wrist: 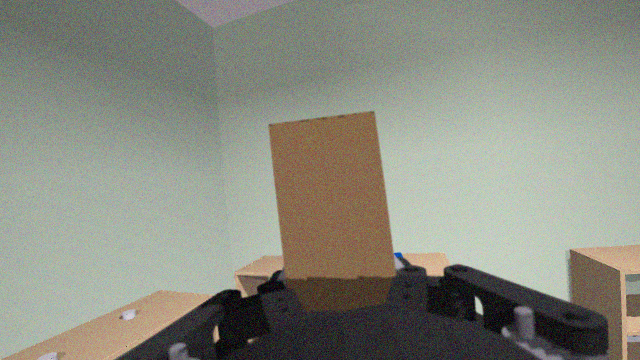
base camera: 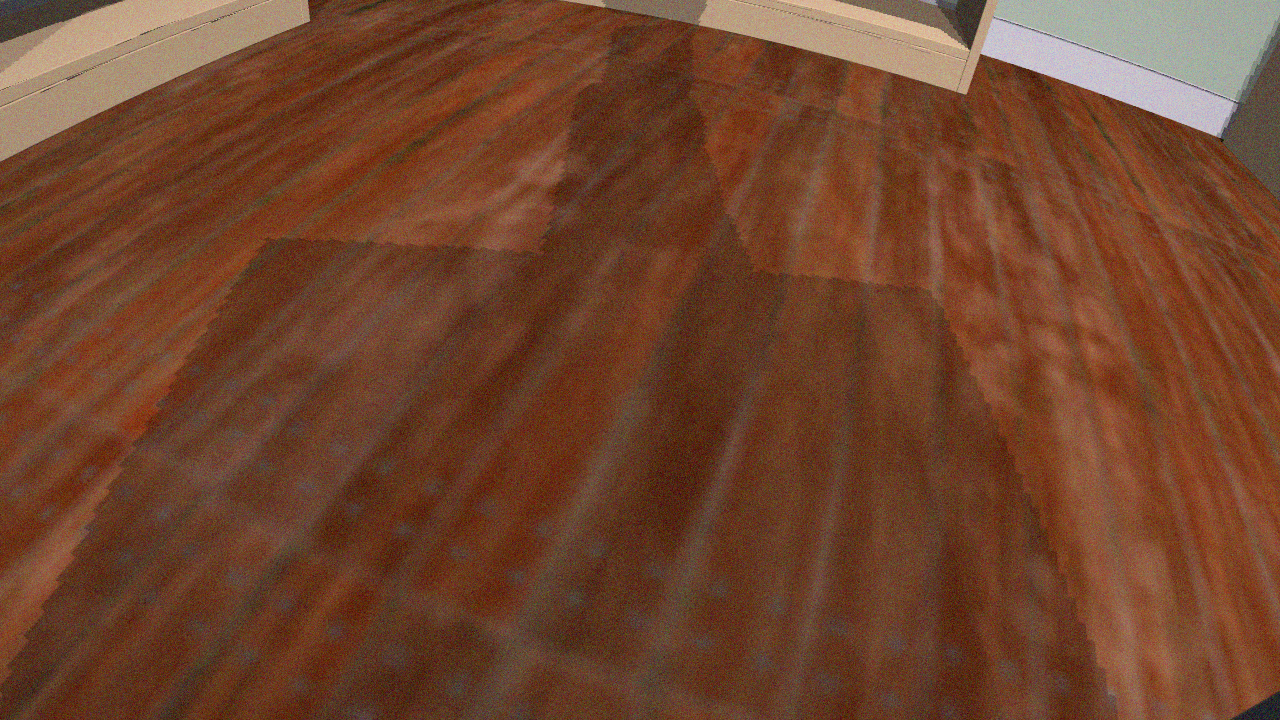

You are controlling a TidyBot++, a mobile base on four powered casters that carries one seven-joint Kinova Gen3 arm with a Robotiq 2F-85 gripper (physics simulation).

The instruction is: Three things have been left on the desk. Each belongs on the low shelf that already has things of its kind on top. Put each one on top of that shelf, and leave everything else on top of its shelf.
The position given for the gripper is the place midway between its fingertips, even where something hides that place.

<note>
In view: the gripper (wrist: 339, 271) and a tan box (wrist: 335, 231).
</note>
